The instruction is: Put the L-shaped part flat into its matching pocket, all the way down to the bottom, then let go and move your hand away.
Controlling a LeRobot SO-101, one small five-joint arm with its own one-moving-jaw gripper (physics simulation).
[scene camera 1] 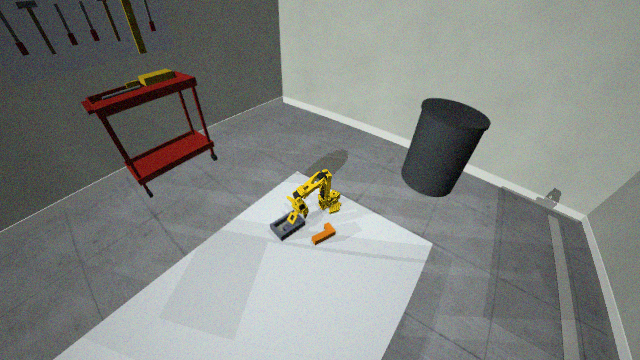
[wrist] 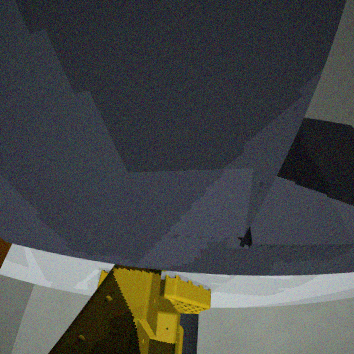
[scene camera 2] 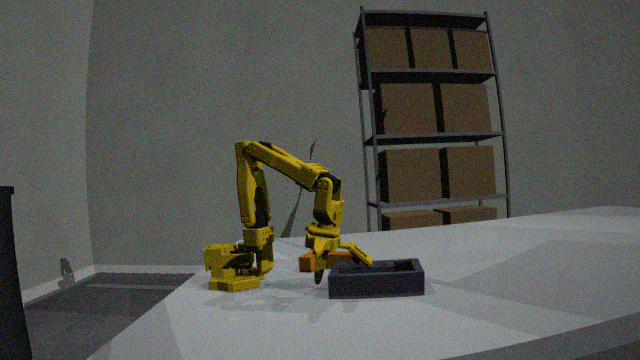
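The orange L-shaped part lies on the white table, beside the dark grey tray with the pocket and apart from it. A sliver of the part shows at the left edge in the wrist view. The yellow gripper points down at the tray's arm-side end. It is wide open and empty. Its moving jaw reaches over that end of the tray in scene camera 1; contact cannot be told. In the wrist view one jaw shows, and the moving jaw does not show. The gripper hides part of the pocket.
The white table top carries the arm, tray and part. The arm's base stands near the table's far corner in scene camera 1. A red cart, a black bin and a shelf rack with boxes stand beyond the table.
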